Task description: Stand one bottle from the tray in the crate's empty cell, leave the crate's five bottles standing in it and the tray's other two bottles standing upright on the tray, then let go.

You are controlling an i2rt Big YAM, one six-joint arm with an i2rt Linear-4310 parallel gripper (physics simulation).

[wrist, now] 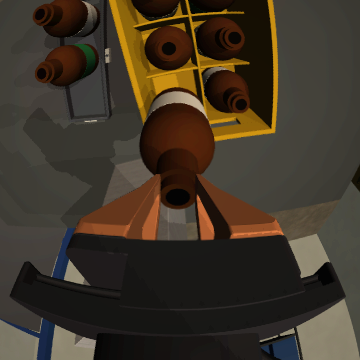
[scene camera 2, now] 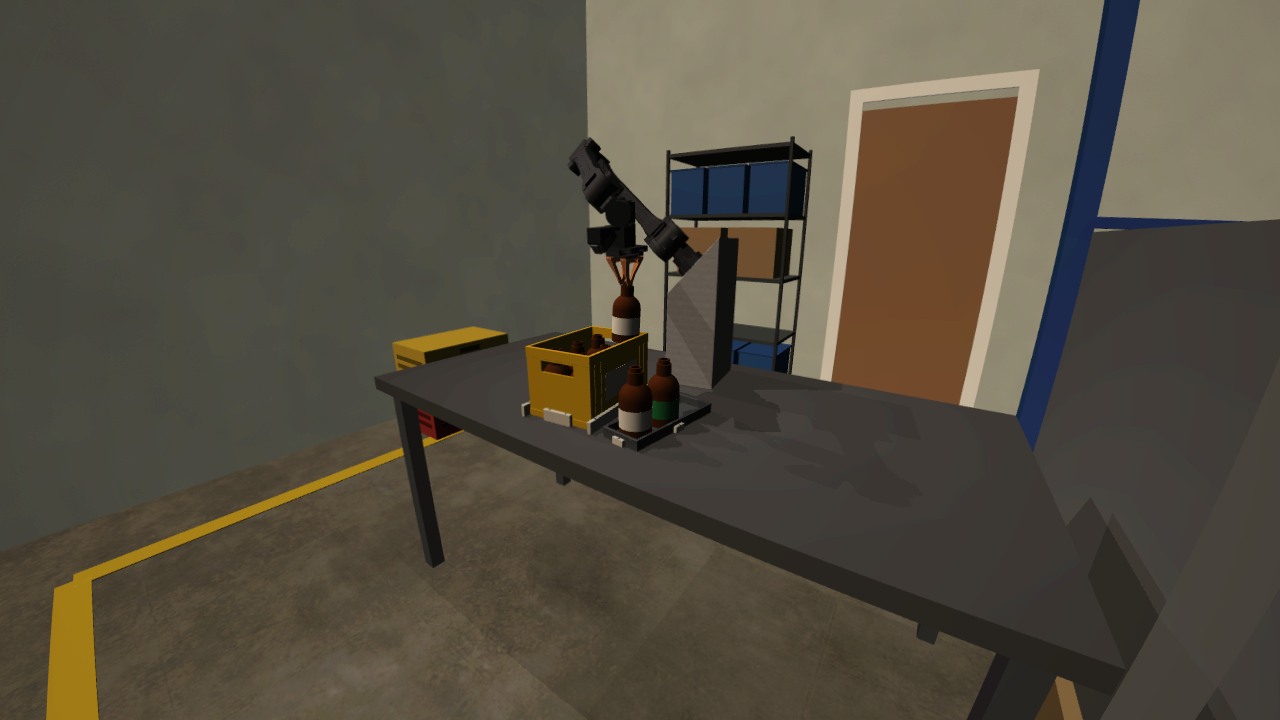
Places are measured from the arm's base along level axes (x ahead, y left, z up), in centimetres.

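Where they show: gripper, fingertip midpoint: (wrist: pixel 177 181) (scene camera 2: pixel 625 285); arm's base, link origin: (scene camera 2: pixel 698 272).
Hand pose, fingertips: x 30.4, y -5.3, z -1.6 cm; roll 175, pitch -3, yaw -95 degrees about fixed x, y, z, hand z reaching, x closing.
Things, the pixels of their top centre, and the offset from my fingertips. "spot": a spot on its surface instead. Level surfaces: height alone.
- brown bottle with a white label, top centre: (wrist: pixel 181 195) (scene camera 2: pixel 626 281) dx -0.6, dy -0.2, dz +0.8 cm
- yellow crate, top centre: (wrist: pixel 203 39) (scene camera 2: pixel 590 339) dx +9.2, dy -4.3, dz -13.0 cm
- empty cell, surface spot: (wrist: pixel 172 82) spot: dx +0.8, dy -0.5, dz -29.8 cm
- standing bottle, top centre: (wrist: pixel 240 104) (scene camera 2: pixel 597 334) dx +0.5, dy -9.5, dz -14.3 cm
- white-labelled bottle, top centre: (wrist: pixel 39 13) (scene camera 2: pixel 635 367) dx +17.9, dy +15.9, dz -14.6 cm
- green-labelled bottle, top centre: (wrist: pixel 40 73) (scene camera 2: pixel 664 359) dx +9.3, dy +17.6, dz -14.6 cm
- dark tray, top centre: (wrist: pixel 79 59) (scene camera 2: pixel 660 414) dx +9.5, dy +17.2, dz -28.0 cm
- grey table, surface height: dz -30.6 cm
My gripper (scene camera 2: pixel 625 282) (wrist: pixel 177 181) is shut on the neck of a brown bottle with a white label (scene camera 2: pixel 625 315) (wrist: pixel 177 132). The bottle hangs upright at the rear end of the yellow crate (scene camera 2: pixel 560 389) (wrist: pixel 274 65); its lower end is hidden behind the crate's rim in the scene view. In the wrist view the empty cell (wrist: pixel 172 82) shows partly behind the held bottle, beside a standing bottle (wrist: pixel 226 90). Other brown bottles (wrist: pixel 168 47) (wrist: pixel 220 38) stand in the crate. A white-labelled bottle (scene camera 2: pixel 634 401) (wrist: pixel 67 17) and a green-labelled bottle (scene camera 2: pixel 664 394) (wrist: pixel 67 65) stand upright on the dark tray (scene camera 2: pixel 691 413) (wrist: pixel 87 102).
The crate and tray stand close together on the grey table (scene camera 2: pixel 805 483), with pale stops (scene camera 2: pixel 556 417) at the crate's foot. A grey arm mount (scene camera 2: pixel 698 322) rises behind them. A shelf unit (scene camera 2: pixel 793 179) stands beyond the table.
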